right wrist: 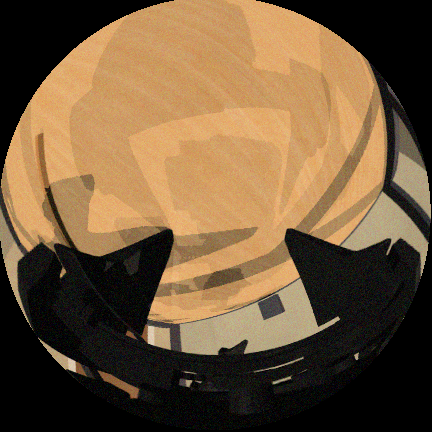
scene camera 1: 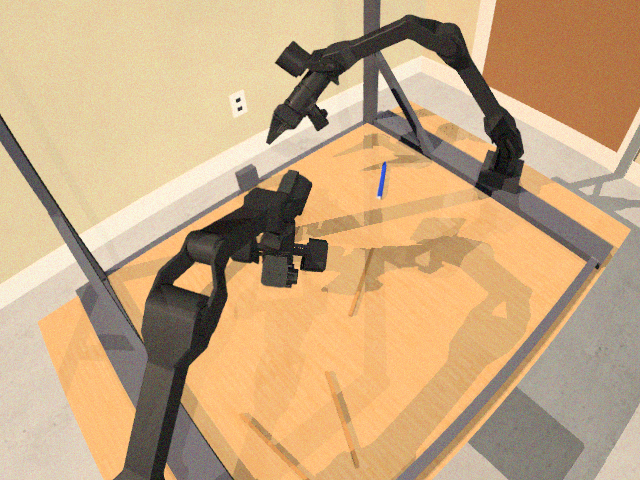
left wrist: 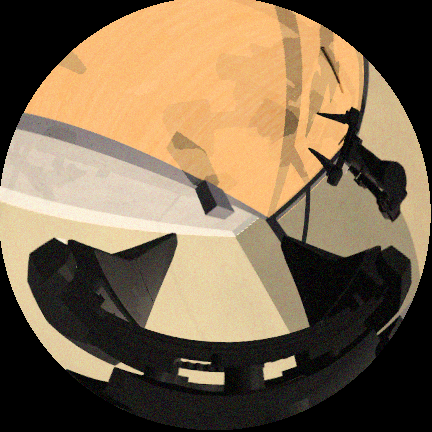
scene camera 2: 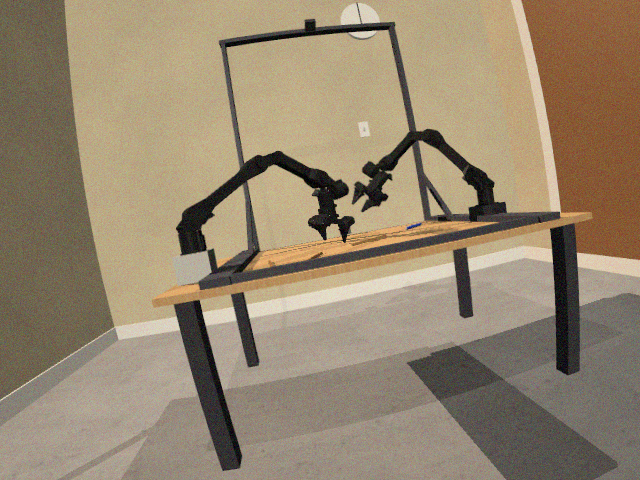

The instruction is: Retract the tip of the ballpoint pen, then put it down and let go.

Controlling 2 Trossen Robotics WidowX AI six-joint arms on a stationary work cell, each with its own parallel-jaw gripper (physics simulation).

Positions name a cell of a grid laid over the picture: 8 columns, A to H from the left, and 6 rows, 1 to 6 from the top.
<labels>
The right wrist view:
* right gripper: E4
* dark metal frame: H2
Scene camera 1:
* left gripper: D2
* right gripper: D4
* dark metal frame: H4
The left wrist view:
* left gripper: E4
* right gripper: F2
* dark metal frame: D3
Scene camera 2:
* right gripper: E4
</labels>
